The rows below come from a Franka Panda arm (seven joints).
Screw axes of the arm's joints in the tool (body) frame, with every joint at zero. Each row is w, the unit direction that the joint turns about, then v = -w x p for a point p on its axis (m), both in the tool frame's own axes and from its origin. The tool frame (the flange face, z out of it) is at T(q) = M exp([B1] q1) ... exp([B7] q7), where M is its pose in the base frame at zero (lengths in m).
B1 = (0, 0, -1, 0, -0.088, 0)
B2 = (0, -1, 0, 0.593, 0, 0.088)
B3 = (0, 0, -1, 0, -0.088, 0)
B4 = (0, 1, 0, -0.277, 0, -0.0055)
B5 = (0, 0, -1, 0, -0.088, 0)
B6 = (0, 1, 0, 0.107, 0, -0.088)
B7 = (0, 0, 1, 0, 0, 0)
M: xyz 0.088 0 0.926 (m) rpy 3.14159 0 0 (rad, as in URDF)
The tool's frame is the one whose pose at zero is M.
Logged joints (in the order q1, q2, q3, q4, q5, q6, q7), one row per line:
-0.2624 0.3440 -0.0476 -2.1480 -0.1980 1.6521 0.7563
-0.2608 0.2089 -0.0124 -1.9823 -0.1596 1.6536 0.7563
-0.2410 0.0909 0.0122 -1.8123 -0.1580 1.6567 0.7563
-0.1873 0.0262 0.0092 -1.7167 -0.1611 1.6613 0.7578
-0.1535 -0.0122 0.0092 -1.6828 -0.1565 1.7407 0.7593
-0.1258 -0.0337 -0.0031 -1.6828 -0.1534 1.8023 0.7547
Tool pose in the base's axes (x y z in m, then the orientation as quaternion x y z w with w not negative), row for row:
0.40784 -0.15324 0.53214 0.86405 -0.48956 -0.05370 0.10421
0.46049 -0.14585 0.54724 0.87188 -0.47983 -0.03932 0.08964
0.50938 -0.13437 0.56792 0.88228 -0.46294 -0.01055 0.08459
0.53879 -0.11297 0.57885 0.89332 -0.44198 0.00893 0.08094
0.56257 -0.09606 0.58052 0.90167 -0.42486 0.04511 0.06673
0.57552 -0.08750 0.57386 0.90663 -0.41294 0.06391 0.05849
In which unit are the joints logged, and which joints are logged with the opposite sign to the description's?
The joints are logged in radians. Opposite sign: q2.
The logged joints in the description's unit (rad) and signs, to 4 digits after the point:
-0.2624 -0.3440 -0.0476 -2.1480 -0.1980 1.6521 0.7563
-0.2608 -0.2089 -0.0124 -1.9823 -0.1596 1.6536 0.7563
-0.2410 -0.0909 0.0122 -1.8123 -0.1580 1.6567 0.7563
-0.1873 -0.0262 0.0092 -1.7167 -0.1611 1.6613 0.7578
-0.1535 0.0122 0.0092 -1.6828 -0.1565 1.7407 0.7593
-0.1258 0.0337 -0.0031 -1.6828 -0.1534 1.8023 0.7547

